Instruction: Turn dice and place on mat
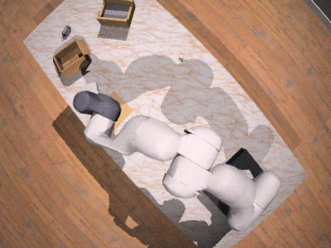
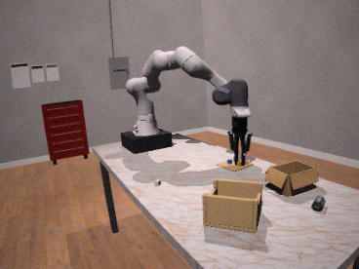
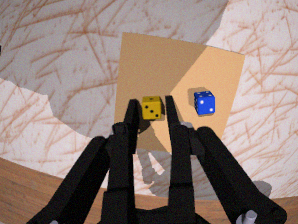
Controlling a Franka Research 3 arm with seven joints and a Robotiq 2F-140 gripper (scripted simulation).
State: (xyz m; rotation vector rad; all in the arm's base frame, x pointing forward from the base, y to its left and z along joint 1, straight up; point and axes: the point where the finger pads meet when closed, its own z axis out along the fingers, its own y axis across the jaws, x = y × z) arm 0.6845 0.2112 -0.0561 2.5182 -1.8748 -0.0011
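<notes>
My gripper is now 30 mm above the yellow die. The rest, counted from my hand: cardboard box (340 mm ahead, 20 mm to the right); then blue die (60 mm behind, 30 mm below, 20 mm to the right); then tan mat (40 mm below, 30 mm behind, 10 mm to the right).
</notes>
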